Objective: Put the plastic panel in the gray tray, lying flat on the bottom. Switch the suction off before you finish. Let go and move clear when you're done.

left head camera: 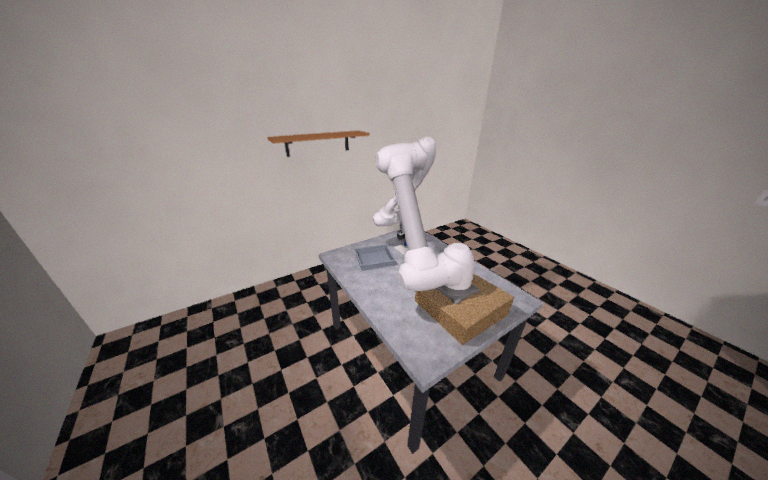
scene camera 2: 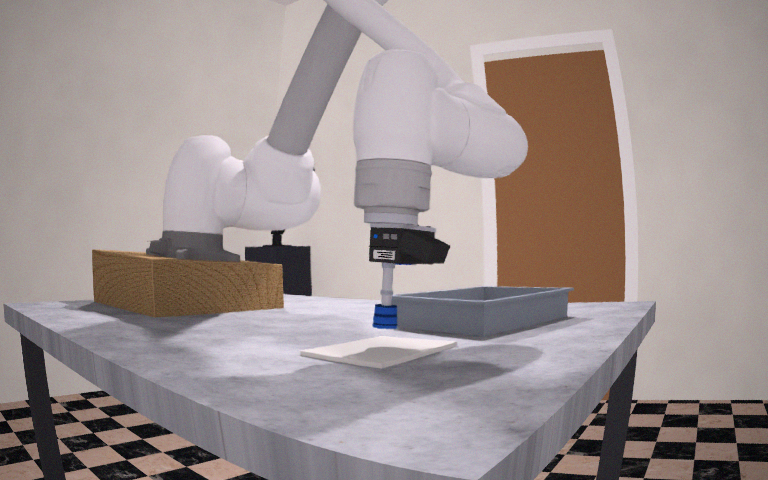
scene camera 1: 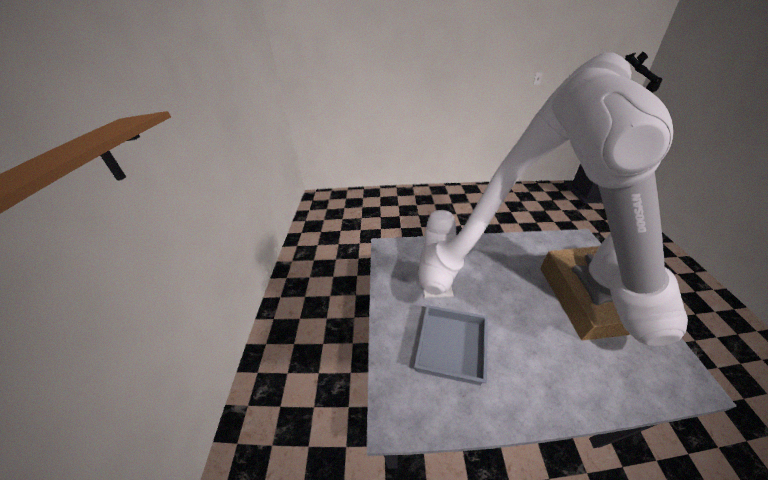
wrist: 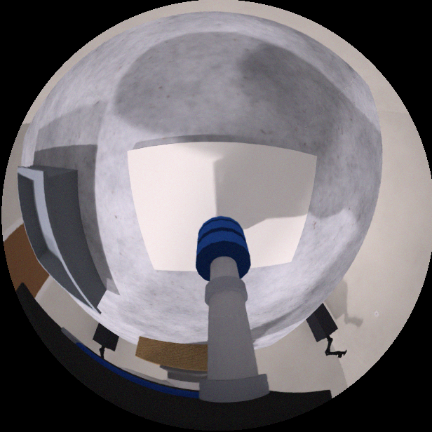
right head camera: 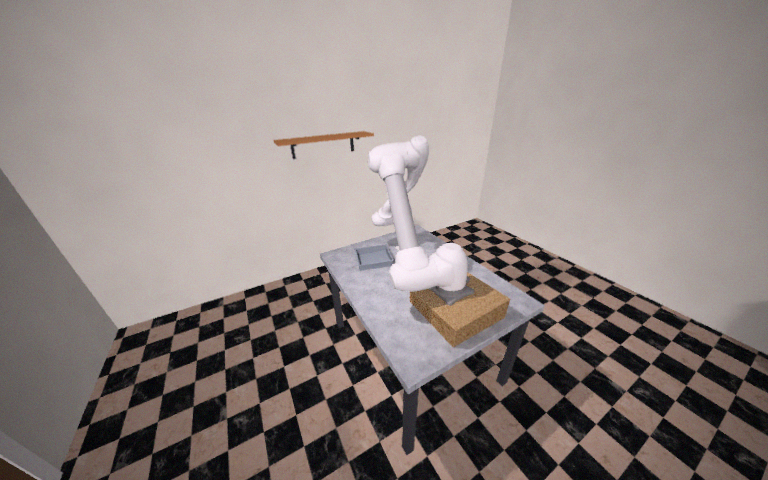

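Pixels of known places: end effector, tool point: [left head camera: 406, 245] [scene camera 2: 384, 327]; arm's base, origin of the base link: [left head camera: 455, 289] [scene camera 2: 190, 257] [scene camera 1: 603, 283] [right head camera: 450, 290].
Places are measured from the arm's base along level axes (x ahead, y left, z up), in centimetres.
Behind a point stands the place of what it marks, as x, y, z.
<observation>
The plastic panel, a thin off-white rectangle [scene camera 1: 445, 294] @(60.5, -7.6, -10.4) [scene camera 2: 345, 355] @(62.9, -21.3, -10.4) [wrist: 172, 190], lies flat on the table beside the gray tray. The shallow gray tray [left head camera: 376, 265] @(52.5, 19.3, -8.3) [right head camera: 374, 264] @(52.7, 19.3, -7.6) [scene camera 1: 450, 376] @(65.0, 26.1, -9.1) [scene camera 2: 441, 314] @(60.7, 3.5, -8.3) [wrist: 65, 215] stands upright on the table, with no panel in it. My gripper, a blue suction cup [scene camera 2: 385, 326] [wrist: 220, 220], points down just above the panel, with a small gap in the scene camera 2 view. It holds nothing. In the scene camera 1 view the arm's wrist hides the cup and most of the panel.
The arm's base stands on a wooden block [left head camera: 464, 319] @(-18.2, 13.4, 0.5) [right head camera: 458, 322] @(-19.6, 12.7, 0.6) [scene camera 1: 600, 329] @(9.9, 17.0, -4.0) [scene camera 2: 186, 285] @(13.9, -10.8, -5.2) on the gray table [left head camera: 396, 333] @(0.3, 39.5, -11.0) [scene camera 1: 538, 407] @(39.2, 37.3, -11.0) [scene camera 2: 283, 396] @(69.9, -38.0, -11.0). A wooden shelf [left head camera: 317, 136] [right head camera: 322, 138] [scene camera 1: 84, 148] is on the wall.
</observation>
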